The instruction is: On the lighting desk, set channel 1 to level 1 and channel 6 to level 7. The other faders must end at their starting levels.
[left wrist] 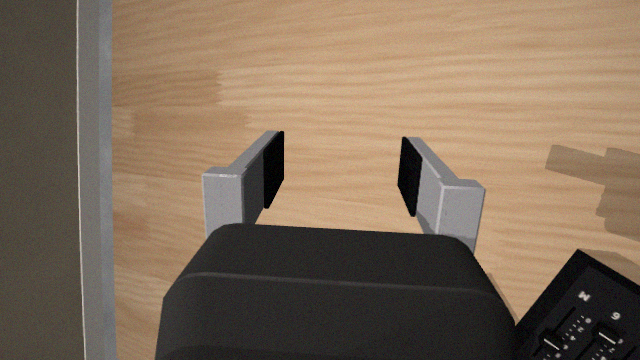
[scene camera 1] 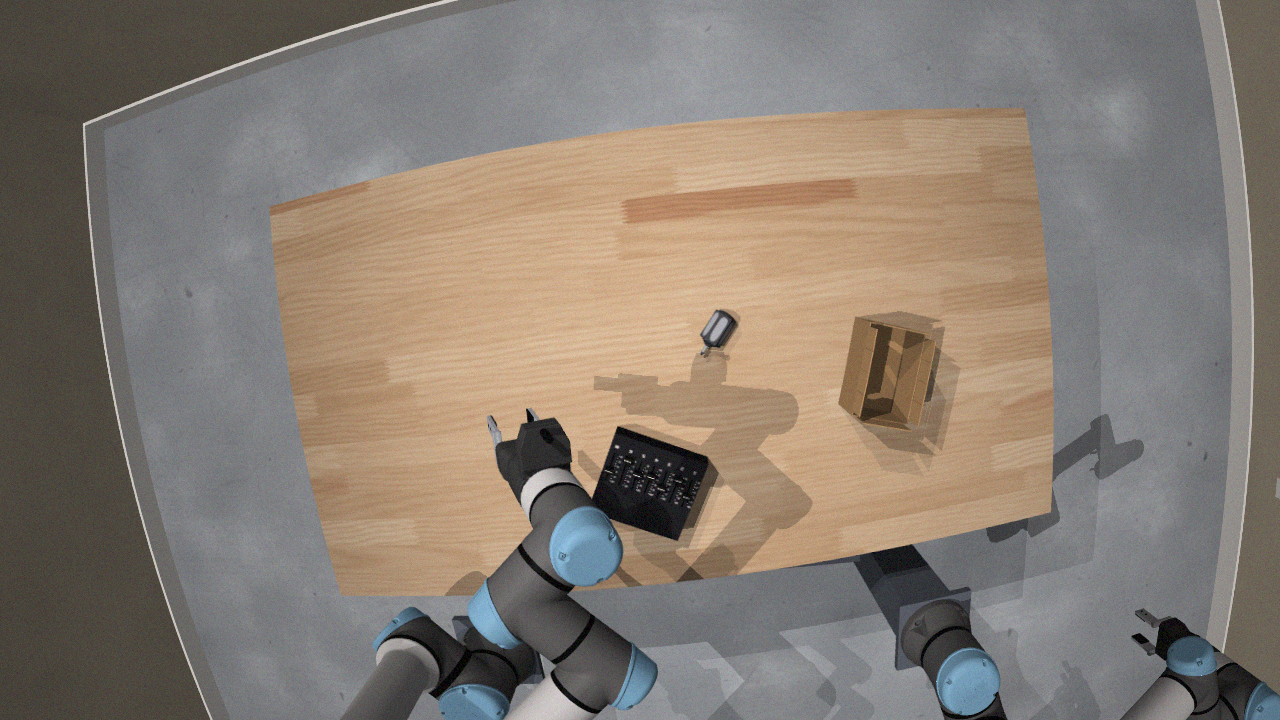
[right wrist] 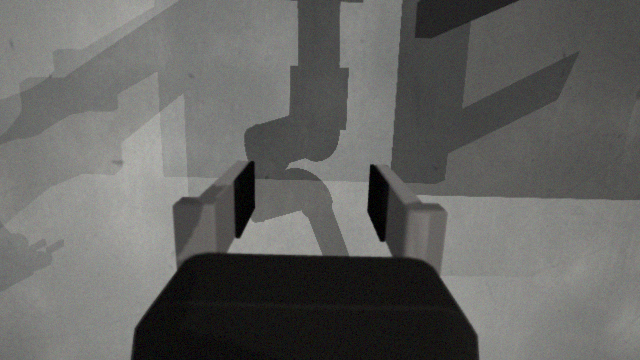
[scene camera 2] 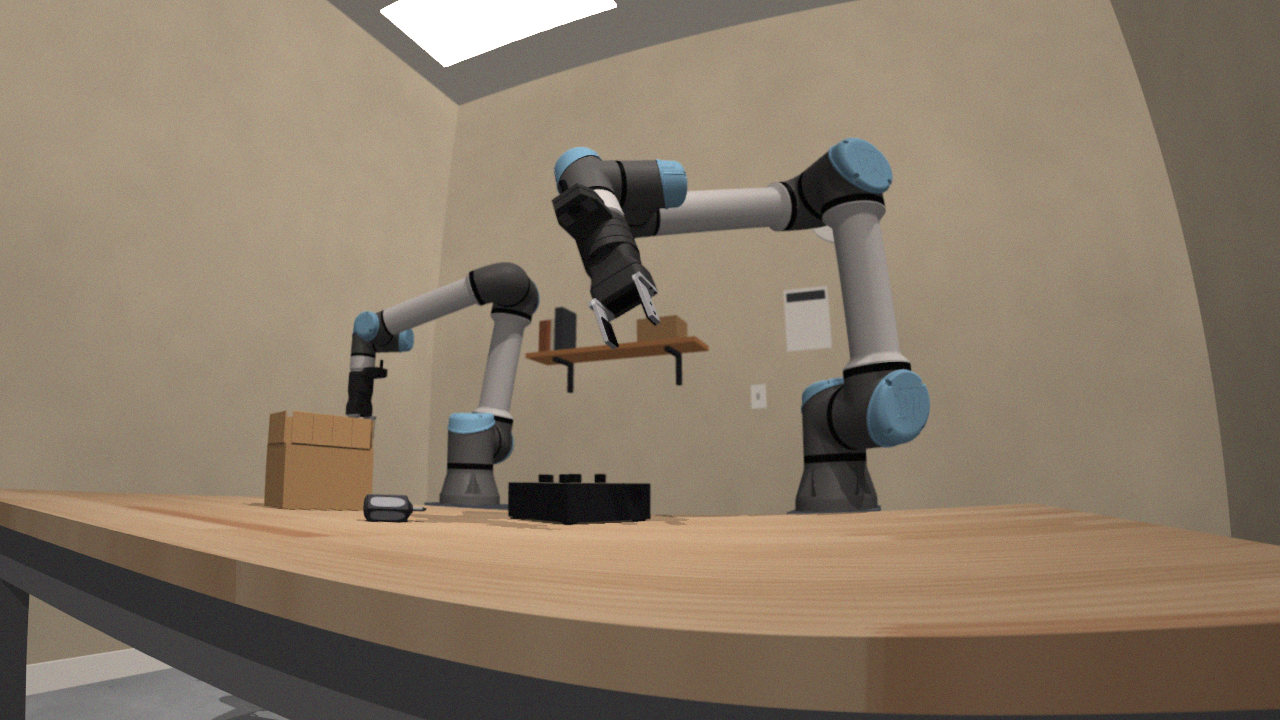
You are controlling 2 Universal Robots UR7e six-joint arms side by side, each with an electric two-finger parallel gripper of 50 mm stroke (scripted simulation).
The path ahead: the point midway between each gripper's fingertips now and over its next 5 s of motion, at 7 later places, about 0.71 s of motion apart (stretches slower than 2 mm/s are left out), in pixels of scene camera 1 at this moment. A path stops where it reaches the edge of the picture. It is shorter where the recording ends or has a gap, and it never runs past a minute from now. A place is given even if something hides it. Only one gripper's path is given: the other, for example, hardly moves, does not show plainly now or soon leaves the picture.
The left gripper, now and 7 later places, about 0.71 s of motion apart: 509, 419; 631, 502; 644, 512; 644, 510; 643, 509; 642, 513; 642, 520; 643, 524
